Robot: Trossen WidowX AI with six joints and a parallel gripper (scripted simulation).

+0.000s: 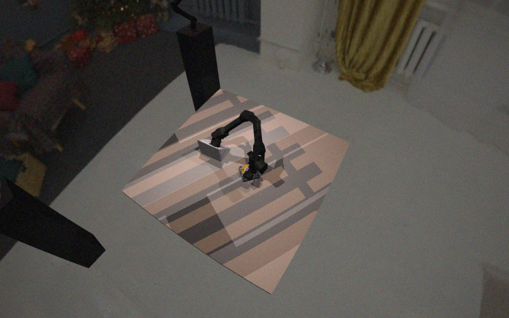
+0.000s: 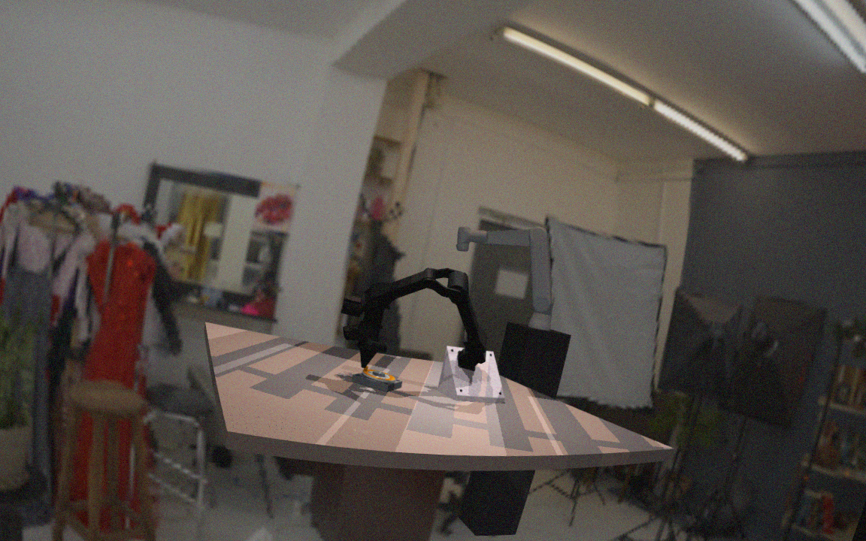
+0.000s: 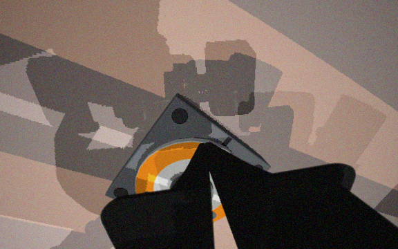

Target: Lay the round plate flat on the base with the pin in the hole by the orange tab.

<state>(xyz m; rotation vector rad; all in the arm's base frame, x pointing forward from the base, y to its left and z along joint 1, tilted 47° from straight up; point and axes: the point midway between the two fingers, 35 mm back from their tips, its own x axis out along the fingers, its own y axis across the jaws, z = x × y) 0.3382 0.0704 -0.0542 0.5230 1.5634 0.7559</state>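
My gripper tip is now 50 mm past the square base, 20 mm above it and 10 mm to the right of it.
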